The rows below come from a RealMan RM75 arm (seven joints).
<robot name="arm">
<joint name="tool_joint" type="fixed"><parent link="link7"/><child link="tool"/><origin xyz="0 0 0"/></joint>
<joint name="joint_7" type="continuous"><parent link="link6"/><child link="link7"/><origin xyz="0 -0.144 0" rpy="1.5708 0 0"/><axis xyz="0 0 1"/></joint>
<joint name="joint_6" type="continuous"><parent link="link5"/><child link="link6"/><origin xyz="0 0 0" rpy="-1.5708 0 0"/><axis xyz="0 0 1"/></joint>
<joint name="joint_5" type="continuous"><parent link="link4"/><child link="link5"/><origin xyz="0 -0.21 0" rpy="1.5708 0 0"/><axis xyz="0 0 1"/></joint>
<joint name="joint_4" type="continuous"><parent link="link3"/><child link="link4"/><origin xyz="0 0 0" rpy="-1.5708 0 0"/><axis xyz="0 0 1"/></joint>
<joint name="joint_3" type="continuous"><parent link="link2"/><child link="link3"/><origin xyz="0 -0.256 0" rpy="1.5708 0 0"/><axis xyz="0 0 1"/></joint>
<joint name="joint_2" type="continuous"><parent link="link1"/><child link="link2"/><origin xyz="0 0 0" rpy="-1.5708 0 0"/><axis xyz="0 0 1"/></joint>
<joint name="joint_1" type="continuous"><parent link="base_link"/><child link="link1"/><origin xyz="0 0 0.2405"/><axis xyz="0 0 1"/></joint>
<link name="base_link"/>
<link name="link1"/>
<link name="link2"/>
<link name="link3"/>
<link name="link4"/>
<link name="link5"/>
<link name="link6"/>
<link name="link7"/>
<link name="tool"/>
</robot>
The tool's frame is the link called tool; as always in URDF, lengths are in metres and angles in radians. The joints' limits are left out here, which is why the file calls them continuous.
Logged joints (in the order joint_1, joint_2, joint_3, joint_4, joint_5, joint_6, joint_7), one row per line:
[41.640, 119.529, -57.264, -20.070, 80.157, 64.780, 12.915]
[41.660, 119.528, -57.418, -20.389, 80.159, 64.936, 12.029]
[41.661, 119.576, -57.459, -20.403, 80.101, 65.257, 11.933]
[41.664, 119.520, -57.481, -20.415, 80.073, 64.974, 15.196]
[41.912, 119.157, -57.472, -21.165, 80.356, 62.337, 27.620]
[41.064, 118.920, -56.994, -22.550, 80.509, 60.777, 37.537]
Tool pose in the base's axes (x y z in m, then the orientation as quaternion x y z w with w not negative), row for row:
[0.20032, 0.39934, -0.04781, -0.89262, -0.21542, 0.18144, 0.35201]
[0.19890, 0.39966, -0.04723, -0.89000, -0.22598, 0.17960, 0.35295]
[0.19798, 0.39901, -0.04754, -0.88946, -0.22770, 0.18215, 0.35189]
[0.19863, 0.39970, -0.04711, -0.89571, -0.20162, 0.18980, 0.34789]
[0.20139, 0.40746, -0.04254, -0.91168, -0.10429, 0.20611, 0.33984]
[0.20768, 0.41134, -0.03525, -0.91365, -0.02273, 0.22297, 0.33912]
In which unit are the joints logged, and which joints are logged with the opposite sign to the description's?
The joints are logged in degrees. Opposite sign: joint_5, joint_6.
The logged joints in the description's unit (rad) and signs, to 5 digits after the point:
[0.72676, 2.08617, -0.99945, -0.35029, -1.39900, -1.13062, 0.22541]
[0.72710, 2.08616, -1.00213, -0.35586, -1.39904, -1.13335, 0.20995]
[0.72712, 2.08699, -1.00285, -0.35610, -1.39803, -1.13895, 0.20827]
[0.72717, 2.08602, -1.00323, -0.35631, -1.39754, -1.13401, 0.26522]
[0.73150, 2.07968, -1.00308, -0.36940, -1.40248, -1.08799, 0.48206]
[0.71670, 2.07555, -0.99473, -0.39357, -1.40515, -1.06076, 0.65514]

